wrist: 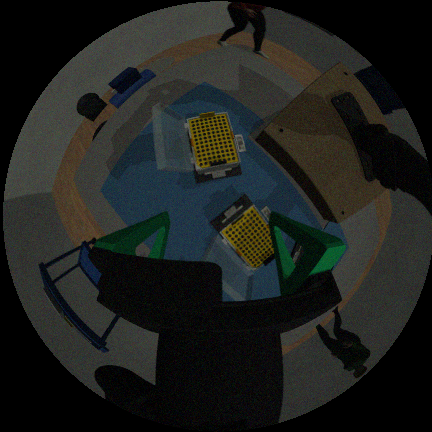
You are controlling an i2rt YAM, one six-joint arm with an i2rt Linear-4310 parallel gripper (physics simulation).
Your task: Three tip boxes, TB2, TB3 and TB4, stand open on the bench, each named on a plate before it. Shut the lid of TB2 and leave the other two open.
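Frame: origin at the arm's base, x back, y right, z up, level; centimetres.
Seen in the pictures: gripper, between the fingertips: [218,216]; arm's base, origin of its link: [362,136].
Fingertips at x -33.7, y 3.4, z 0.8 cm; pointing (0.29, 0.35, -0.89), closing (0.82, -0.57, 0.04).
Note:
Offsets run from my fingertips to a thing's middle. "spot": to the spot under its first point. Level surfaces: height alone.
TB2 @[dy -10.2, dx +2.3, dz -13.6 cm] [248,237], a box with a yellow tip grid, stands right of centre in the wrist view. Its clear lid @[spot: dy -10.4, dx -4.7, dz -10.8 cm] [227,267] is open, folded down toward the lower left, and partly hidden by the gripper body. Its name plate @[spot: dy -8.8, dx +8.8, dz -19.9 cm] [266,212] shows in part beside the right finger. TB3 @[dy +11.4, dx +6.9, dz -13.6 cm] [213,141] stands above it, with its clear lid [172,142] open to the left and its plate @[spot: dy +8.5, dx +13.0, dz -19.9 cm] [240,143] on the right. TB4 is mostly hidden behind the right finger; a small part shows through the finger's opening. My gripper [218,216] is wide open and empty, the right finger overlapping TB2's right edge.
The boxes stand on a blue mat @[dz -20.1 cm] [145,195]. A brown board [310,135] with the dark arm [395,155] over it is at the right. A blue frame [70,305] is at the lower left, a dark blue object [125,80] at the upper left.

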